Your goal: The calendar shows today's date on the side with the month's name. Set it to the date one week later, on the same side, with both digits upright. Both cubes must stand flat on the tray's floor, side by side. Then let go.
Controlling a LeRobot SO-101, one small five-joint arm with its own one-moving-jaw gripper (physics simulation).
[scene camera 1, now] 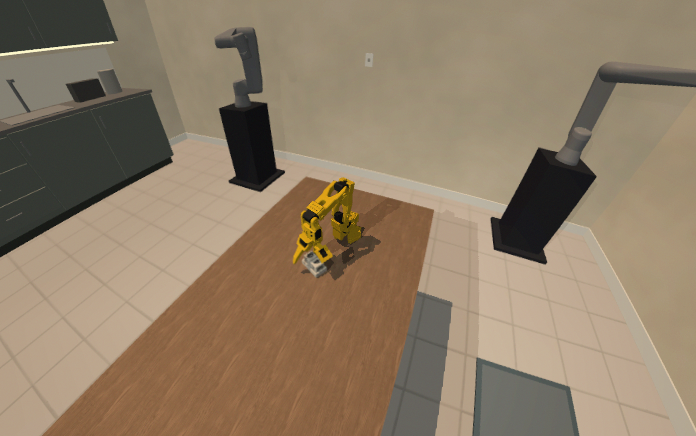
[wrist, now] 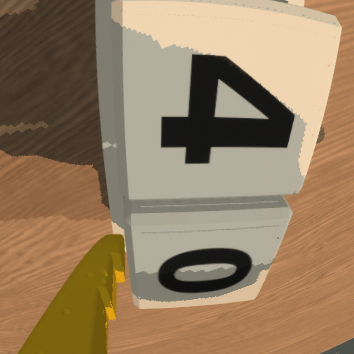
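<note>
The calendar (scene camera 1: pixel 314 264) stands small on the table between my jaws; its digits and month name are unreadable in the scene view. In the wrist view, a pale cube with a black 4 (wrist: pixel 225 127) sits beside a pale cube with a black 0 (wrist: pixel 205 271). Both digits lie sideways there, the 4's top towards the right. A narrow gap separates the visible faces. A grey strip, apparently the tray (wrist: pixel 104 90), runs along their left. My gripper (scene camera 1: pixel 311 258) is open and holds nothing. Its one visible notched jaw (wrist: pixel 82 305) is left of the 0 cube. The cubes' undersides are hidden.
The wooden table (scene camera 1: pixel 246 333) carries the yellow arm (scene camera 1: pixel 345 225), which stands behind the calendar. Two grey arms on black pedestals (scene camera 1: pixel 249 143) (scene camera 1: pixel 547 205) stand beyond the table. Dark shadow falls left of the cubes in the wrist view.
</note>
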